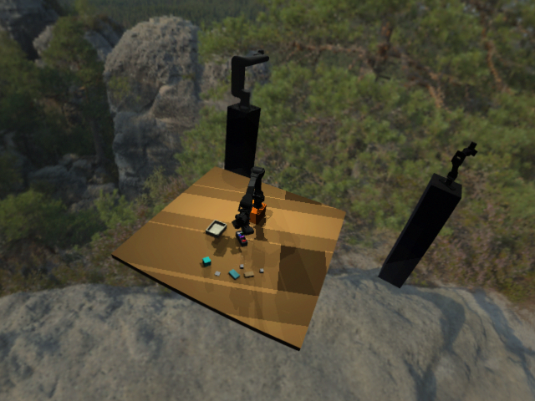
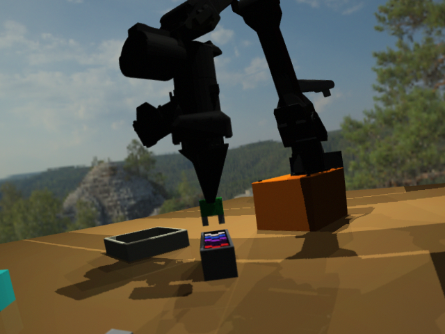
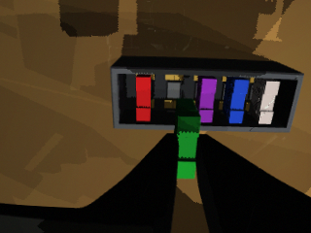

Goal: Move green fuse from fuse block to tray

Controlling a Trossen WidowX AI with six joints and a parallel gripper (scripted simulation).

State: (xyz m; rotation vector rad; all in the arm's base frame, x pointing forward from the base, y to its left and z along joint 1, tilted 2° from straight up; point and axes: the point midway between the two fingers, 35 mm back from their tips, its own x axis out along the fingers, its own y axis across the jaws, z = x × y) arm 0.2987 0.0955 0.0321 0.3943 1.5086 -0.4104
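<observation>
Right now the grey tray is 30 mm ahead of my gripper tip, 220 mm to the right of it and 90 mm below it. The rest, counted from my gripper tip: green fuse 10 mm below; then purple fuse 10 mm behind, 20 mm to the right, 70 mm below; then red fuse 10 mm ahead, 20 mm to the left, 70 mm below.
</observation>
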